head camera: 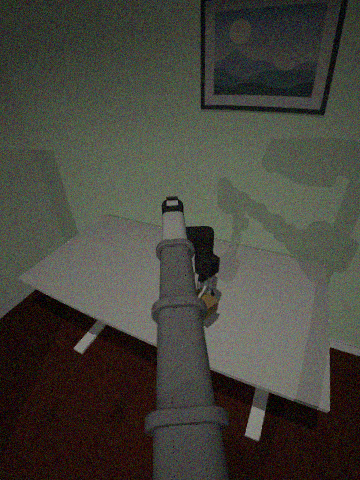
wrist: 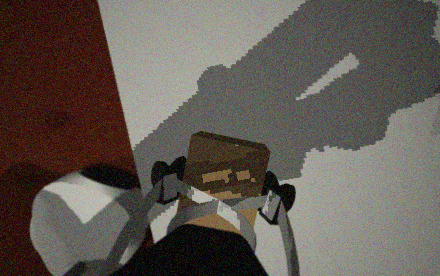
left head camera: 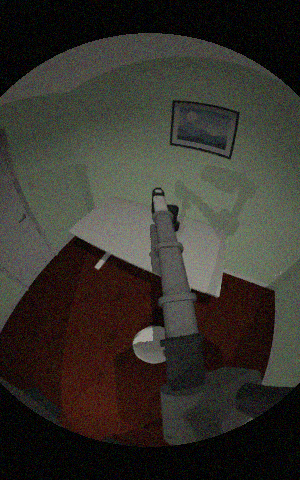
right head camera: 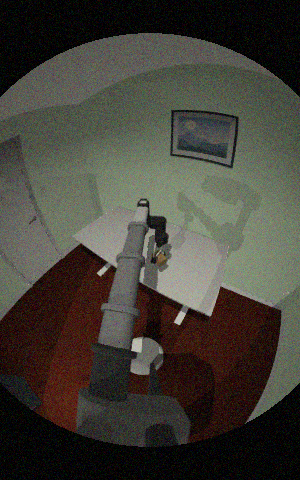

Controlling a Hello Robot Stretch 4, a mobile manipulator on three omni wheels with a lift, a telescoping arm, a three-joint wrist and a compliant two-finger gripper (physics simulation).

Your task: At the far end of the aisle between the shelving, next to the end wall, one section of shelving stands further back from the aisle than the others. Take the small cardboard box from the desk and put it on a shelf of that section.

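Pixels of known places: gripper, fingertip midpoint: (wrist: 223, 179); robot's base at its link origin: (left head camera: 152, 343) (right head camera: 142, 354).
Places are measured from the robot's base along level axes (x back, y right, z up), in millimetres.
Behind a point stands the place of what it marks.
Observation:
The small cardboard box (head camera: 210, 301) @(x -632, y 114, z 882 mm) (right head camera: 161, 258) @(x -626, y 110, z 882 mm) (wrist: 225, 162) @(x -673, y 72, z 883 mm) is brown and sits between the fingers of my gripper (head camera: 208, 295) (right head camera: 159, 253) (wrist: 223, 179) @(x -654, y 88, z 835 mm). Both fingertips press on its opposite sides, so the gripper is shut on it. The box is held a little above the white desk (head camera: 265, 300) @(x -767, y 399, z 693 mm) (left head camera: 115, 225) @(x -1058, y -340, z 693 mm) (right head camera: 190, 285) @(x -534, y 337, z 693 mm) (wrist: 350, 220) @(x -728, y 271, z 693 mm), near its front edge, with a shadow below. In the left head view the arm hides the box. The shelving and its set-back section do not show in these views.
A round white object (left head camera: 148, 345) @(x 6, y -51, z 187 mm) (right head camera: 147, 356) @(x 1, y 56, z 187 mm) (wrist: 75, 220) @(x -24, y -39, z 187 mm) stands on the dark red floor before the desk. A green wall with a framed picture (head camera: 267, 50) @(x -1203, y 419, z 1655 mm) (left head camera: 204, 129) @(x -1200, y 422, z 1618 mm) (right head camera: 204, 137) @(x -1198, y 426, z 1623 mm) rises behind the desk. A door (left head camera: 17, 215) @(x -1068, y -1666, z 956 mm) (right head camera: 17, 210) @(x -980, y -1715, z 1126 mm) is at the left.

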